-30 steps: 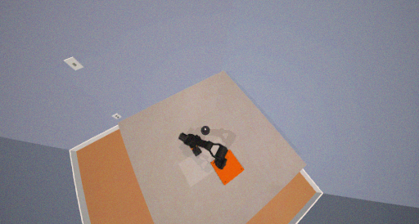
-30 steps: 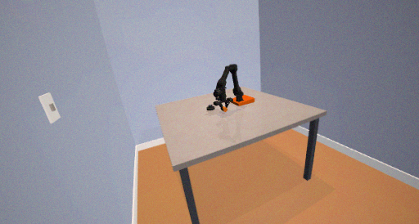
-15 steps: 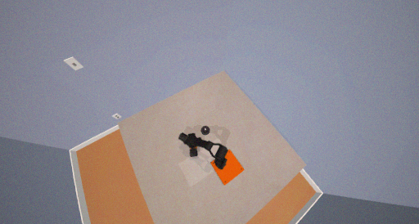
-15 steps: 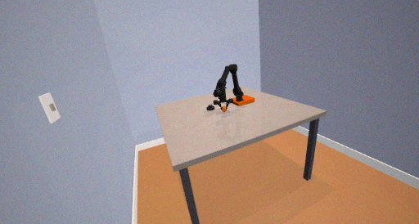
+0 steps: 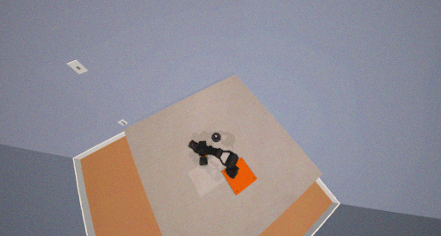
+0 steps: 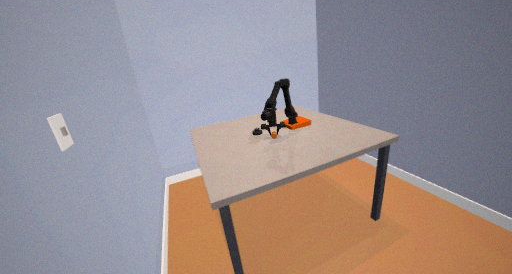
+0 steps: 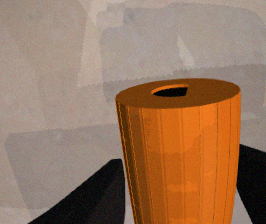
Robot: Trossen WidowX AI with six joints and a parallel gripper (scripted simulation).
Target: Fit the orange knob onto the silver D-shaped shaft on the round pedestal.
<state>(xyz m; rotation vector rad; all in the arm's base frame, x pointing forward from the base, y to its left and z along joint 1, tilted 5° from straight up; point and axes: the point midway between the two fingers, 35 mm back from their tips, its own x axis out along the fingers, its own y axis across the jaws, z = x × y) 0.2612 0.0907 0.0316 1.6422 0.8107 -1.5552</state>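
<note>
Right now the orange knob is 1 cm to the left of my gripper tip, 1 cm ahead of it and 1 cm above it. From my gripper tip the other things lie so: dark round pedestal (18 cm to the right, 5 cm ahead, 2 cm above).
</note>
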